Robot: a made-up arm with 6 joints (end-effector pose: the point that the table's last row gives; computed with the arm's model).
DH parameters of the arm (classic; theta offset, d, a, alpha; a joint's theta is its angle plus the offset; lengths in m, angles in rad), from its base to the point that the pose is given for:
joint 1: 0 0.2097 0.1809 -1.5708
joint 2: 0 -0.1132 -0.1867 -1.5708
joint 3: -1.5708 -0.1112 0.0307 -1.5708
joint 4: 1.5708 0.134 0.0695 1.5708
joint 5: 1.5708 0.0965 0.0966 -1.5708
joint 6: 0.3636 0 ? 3.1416
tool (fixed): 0.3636 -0.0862 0 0
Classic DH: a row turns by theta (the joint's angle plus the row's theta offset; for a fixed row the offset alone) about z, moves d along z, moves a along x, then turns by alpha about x.
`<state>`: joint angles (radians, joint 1 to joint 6).
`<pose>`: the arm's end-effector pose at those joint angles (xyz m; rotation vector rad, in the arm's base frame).
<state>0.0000 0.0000 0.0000 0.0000 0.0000 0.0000</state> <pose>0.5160 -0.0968 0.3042 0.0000 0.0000 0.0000</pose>
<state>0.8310 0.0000 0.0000 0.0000 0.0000 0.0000</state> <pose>0.4194 0.3159 0.3042 0.0000 0.0000 0.8310</pose>
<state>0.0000 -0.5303 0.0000 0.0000 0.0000 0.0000</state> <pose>0.4222 -0.0968 0.4607 0.0000 -0.5303 0.0000</pose>
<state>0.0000 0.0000 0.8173 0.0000 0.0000 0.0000</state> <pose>0.3632 -0.4826 0.3042 0.0000 0.0000 -0.8173</pose>
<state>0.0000 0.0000 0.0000 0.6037 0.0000 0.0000</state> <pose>0.5160 -0.0848 0.2990 0.6037 0.0000 0.0000</pose>
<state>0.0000 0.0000 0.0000 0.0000 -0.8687 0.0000</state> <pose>0.4445 -0.0968 0.6308 0.0000 -0.8687 0.0000</pose>
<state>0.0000 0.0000 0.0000 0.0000 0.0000 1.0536</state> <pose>0.2725 -0.2939 0.3042 0.0000 0.0000 -1.0536</pose>
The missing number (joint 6, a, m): 0.3116
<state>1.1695 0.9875 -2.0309 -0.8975 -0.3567 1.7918</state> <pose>0.0972 0.2680 0.4437 0.4977 0.6044 1.1571</pose>
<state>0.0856 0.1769 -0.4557 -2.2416 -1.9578 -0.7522</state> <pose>-0.1258 0.1370 -0.0850 1.2863 0.8842 -2.1684</pose>
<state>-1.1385 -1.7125 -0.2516 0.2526 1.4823 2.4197</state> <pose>-0.1994 0.0745 0.0154 0.1321 0.4608 2.9354</pose>
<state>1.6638 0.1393 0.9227 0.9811 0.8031 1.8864</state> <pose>0.1944 -0.0725 0.2830 -0.5969 1.0440 -0.6969</pose>
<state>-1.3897 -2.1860 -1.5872 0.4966 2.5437 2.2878</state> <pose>0.1148 0.0491 -0.0138 1.6117 -0.0015 1.2343</pose>
